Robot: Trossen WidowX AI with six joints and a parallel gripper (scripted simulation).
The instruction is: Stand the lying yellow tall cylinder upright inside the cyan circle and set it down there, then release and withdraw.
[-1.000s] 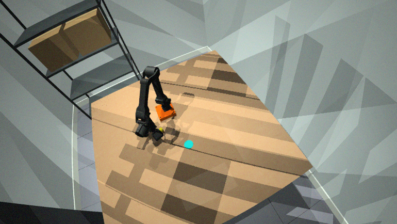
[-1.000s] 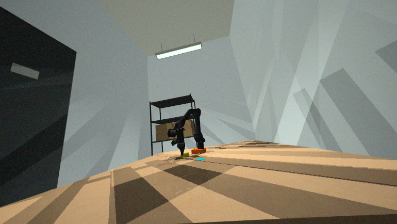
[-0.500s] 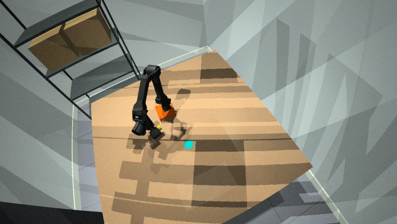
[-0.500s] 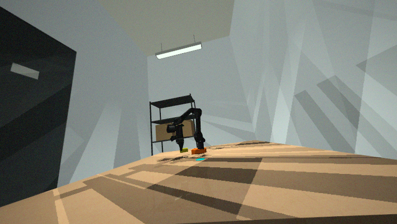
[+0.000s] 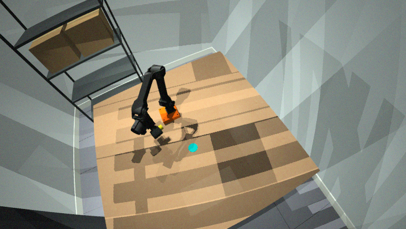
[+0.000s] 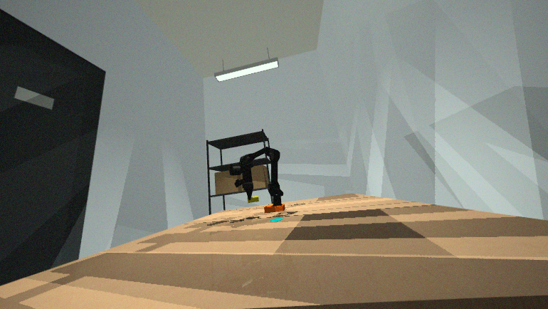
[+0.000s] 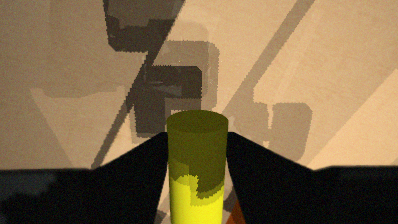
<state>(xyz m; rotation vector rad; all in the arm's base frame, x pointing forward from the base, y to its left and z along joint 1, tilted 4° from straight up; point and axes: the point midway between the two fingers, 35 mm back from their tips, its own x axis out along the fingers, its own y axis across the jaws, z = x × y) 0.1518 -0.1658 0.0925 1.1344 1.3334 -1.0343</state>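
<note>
The yellow tall cylinder is 20 mm to the left of my gripper tip. The rest, counted from my gripper tip: cyan circle: 180 mm ahead, 150 mm to the left, 100 mm below.
</note>
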